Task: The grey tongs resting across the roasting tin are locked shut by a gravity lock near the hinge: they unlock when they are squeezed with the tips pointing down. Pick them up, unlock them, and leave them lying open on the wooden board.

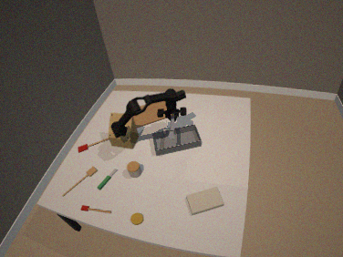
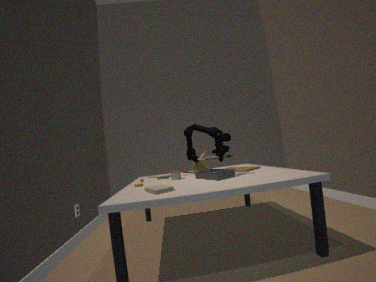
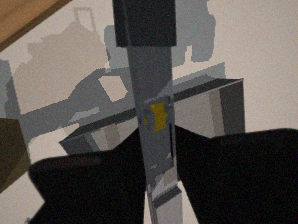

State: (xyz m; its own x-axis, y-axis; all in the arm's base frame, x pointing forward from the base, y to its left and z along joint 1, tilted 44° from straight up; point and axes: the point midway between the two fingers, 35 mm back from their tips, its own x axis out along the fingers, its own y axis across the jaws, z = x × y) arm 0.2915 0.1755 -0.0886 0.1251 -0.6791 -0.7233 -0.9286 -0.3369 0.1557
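My gripper tip is now 4 cm below the yellow lock piece, 2 cm to the right of it and 1 cm past it. Also, from my gripper tip: jar: 39 cm to the right, 11 cm behind, 8 cm below; grey roasting tin: 9 cm below, 7 cm to the right, 4 cm ahead; wooden board: 28 cm behind, 17 cm to the left, 11 cm below.
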